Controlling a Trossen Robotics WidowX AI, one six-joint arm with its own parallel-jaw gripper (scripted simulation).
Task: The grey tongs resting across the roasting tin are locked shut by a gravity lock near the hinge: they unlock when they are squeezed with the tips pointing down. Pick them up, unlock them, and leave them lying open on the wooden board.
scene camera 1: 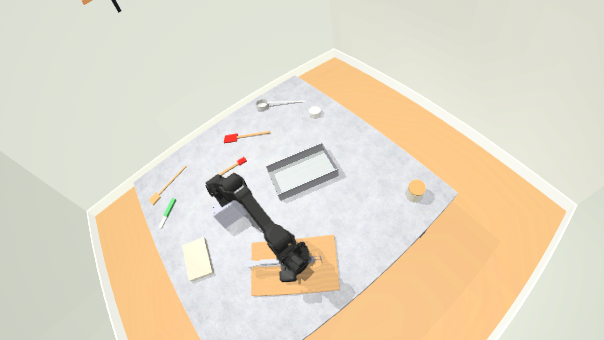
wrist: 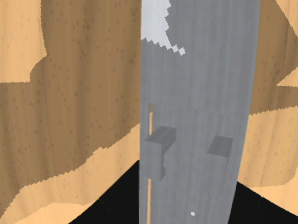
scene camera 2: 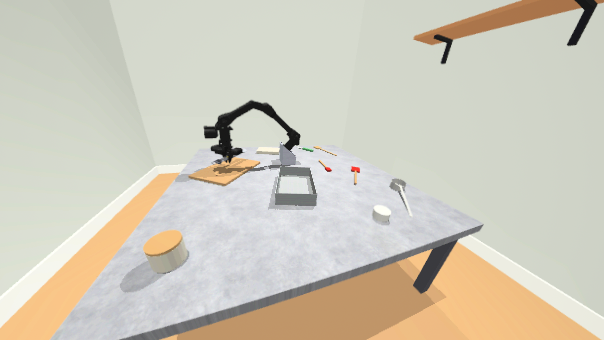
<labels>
One and the same spot on a grey roasting tin: point(scene camera 1: 303, 170) is point(scene camera 2: 298, 189). One and the same spot on a wooden board: point(wrist: 77, 77) is point(scene camera 2: 231, 170).
</labels>
